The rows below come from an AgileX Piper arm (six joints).
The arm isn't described. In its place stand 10 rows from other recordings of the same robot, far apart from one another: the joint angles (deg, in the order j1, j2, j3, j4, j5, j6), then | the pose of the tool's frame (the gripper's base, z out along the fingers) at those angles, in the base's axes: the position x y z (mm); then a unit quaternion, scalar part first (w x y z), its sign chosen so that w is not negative.
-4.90 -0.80 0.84 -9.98 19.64 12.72 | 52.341 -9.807 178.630 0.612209 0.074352 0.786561 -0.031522
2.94 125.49 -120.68 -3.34 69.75 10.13 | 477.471 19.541 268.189 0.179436 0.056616 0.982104 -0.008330
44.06 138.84 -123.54 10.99 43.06 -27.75 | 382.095 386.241 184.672 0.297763 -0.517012 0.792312 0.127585
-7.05 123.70 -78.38 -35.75 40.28 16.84 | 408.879 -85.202 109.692 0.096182 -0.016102 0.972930 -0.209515
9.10 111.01 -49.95 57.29 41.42 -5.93 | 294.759 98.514 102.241 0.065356 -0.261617 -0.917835 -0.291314
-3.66 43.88 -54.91 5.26 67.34 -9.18 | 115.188 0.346 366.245 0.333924 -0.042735 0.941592 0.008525
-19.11 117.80 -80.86 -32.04 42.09 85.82 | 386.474 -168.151 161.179 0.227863 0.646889 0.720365 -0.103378
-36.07 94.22 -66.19 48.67 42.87 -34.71 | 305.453 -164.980 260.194 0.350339 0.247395 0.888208 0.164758
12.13 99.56 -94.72 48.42 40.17 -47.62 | 387.037 128.098 378.968 0.480441 -0.262399 0.802592 0.236999
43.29 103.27 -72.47 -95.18 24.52 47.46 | 326.954 256.326 266.672 0.528170 -0.504468 0.653193 -0.199716
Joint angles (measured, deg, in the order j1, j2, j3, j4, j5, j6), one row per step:
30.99 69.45 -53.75 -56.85 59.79 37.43
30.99 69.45 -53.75 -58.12 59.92 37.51
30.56 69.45 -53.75 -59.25 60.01 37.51
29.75 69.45 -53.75 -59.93 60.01 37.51
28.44 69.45 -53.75 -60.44 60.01 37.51
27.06 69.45 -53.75 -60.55 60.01 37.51
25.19 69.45 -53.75 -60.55 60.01 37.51
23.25 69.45 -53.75 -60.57 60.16 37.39
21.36 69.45 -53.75 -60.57 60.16 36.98
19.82 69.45 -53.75 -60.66 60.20 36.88
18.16 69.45 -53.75 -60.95 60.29 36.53
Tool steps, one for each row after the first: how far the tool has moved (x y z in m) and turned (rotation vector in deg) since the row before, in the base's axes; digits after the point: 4 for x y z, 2 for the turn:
0.0006 -0.0008 0.0014 -1.07 -0.63 0.08
0.0010 -0.0024 0.0013 -0.99 -0.54 -0.30
0.0011 -0.0036 0.0008 -0.58 -0.34 -0.68
0.0014 -0.0055 0.0006 -0.44 -0.24 -1.22
0.0011 -0.0056 0.0001 -0.10 -0.05 -1.36
0.0012 -0.0076 0.0000 0.00 0.00 -1.87
0.0009 -0.0081 0.0000 -0.15 0.11 -2.00
0.0007 -0.0077 0.0000 -0.27 0.22 -1.68
0.0004 -0.0064 0.0001 -0.16 0.04 -1.51
0.0003 -0.0071 0.0003 -0.52 0.15 -1.51

